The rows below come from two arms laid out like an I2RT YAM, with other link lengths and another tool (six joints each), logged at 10 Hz.
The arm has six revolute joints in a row. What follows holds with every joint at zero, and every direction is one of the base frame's.
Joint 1 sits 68.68 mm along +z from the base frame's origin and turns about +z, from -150 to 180 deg.
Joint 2 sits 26 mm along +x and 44.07 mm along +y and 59.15 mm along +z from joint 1 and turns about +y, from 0 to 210 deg.
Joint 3 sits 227.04 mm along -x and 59.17 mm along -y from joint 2 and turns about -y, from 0 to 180 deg.
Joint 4 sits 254.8 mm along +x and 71.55 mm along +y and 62.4 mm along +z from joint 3 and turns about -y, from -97 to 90 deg.
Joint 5 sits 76.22 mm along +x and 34.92 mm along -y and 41.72 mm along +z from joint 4 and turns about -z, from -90 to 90 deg.
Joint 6 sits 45.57 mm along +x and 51.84 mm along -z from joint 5 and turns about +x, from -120 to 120 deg.
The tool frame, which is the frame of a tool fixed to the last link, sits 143 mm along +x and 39 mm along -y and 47 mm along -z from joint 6; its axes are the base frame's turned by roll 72, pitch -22.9 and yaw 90 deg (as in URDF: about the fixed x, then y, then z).
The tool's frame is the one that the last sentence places.
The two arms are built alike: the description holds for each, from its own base.
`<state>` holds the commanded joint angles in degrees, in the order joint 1, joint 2, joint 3, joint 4, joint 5, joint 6, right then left.
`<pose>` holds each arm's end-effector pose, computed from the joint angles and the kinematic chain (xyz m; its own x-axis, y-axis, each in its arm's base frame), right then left.
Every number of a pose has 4 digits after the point.
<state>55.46 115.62 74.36 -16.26 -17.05 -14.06 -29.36 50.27 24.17 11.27 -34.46 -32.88</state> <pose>0.2382 0.3985 -0.0420 -0.7929 0.5143 0.3269 0.5623 0.4107 0.7177 0.3755 -0.1192 0.1512 -0.1100 0.9936 -0.0249 -0.1034 0.0135 0.9945</pose>
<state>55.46 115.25 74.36 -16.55 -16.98 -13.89 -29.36 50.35 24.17 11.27 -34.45 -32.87</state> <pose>0.2381 0.3982 -0.0397 -0.7913 0.5164 0.3274 0.5636 0.4085 0.7180 0.3755 -0.1193 0.1506 -0.1099 0.9937 -0.0239 -0.1021 0.0127 0.9947</pose>
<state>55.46 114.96 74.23 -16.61 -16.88 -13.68 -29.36 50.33 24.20 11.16 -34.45 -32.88</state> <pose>0.2381 0.3977 -0.0385 -0.7893 0.5192 0.3278 0.5652 0.4057 0.7183 0.3754 -0.1192 0.1506 -0.1099 0.9937 -0.0235 -0.1013 0.0123 0.9948</pose>
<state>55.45 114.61 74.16 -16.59 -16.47 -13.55 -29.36 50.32 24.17 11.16 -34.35 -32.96</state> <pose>0.2395 0.3974 -0.0363 -0.7883 0.5235 0.3231 0.5628 0.4016 0.7224 0.3753 -0.1196 0.1504 -0.1085 0.9938 -0.0250 -0.1009 0.0140 0.9948</pose>
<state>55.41 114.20 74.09 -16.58 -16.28 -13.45 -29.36 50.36 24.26 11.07 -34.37 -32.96</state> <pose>0.2407 0.3975 -0.0336 -0.7878 0.5255 0.3213 0.5610 0.3969 0.7265 0.3754 -0.1195 0.1506 -0.1089 0.9938 -0.0246 -0.1003 0.0136 0.9949</pose>
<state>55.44 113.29 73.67 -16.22 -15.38 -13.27 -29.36 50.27 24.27 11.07 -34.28 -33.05</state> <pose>0.2437 0.3970 -0.0286 -0.7876 0.5323 0.3103 0.5525 0.3872 0.7381 0.3753 -0.1199 0.1513 -0.1077 0.9938 -0.0274 -0.1017 0.0164 0.9947</pose>
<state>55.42 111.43 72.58 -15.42 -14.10 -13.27 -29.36 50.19 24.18 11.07 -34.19 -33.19</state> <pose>0.2483 0.3957 -0.0194 -0.7898 0.5390 0.2927 0.5345 0.3709 0.7594 0.3751 -0.1201 0.1511 -0.1067 0.9938 -0.0301 -0.1016 0.0192 0.9946</pose>
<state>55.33 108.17 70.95 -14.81 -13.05 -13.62 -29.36 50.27 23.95 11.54 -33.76 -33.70</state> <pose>0.2524 0.3938 -0.0032 -0.7964 0.5387 0.2749 0.5079 0.3491 0.7875 0.3750 -0.1219 0.1510 -0.1013 0.9940 -0.0419 -0.1038 0.0314 0.9941</pose>
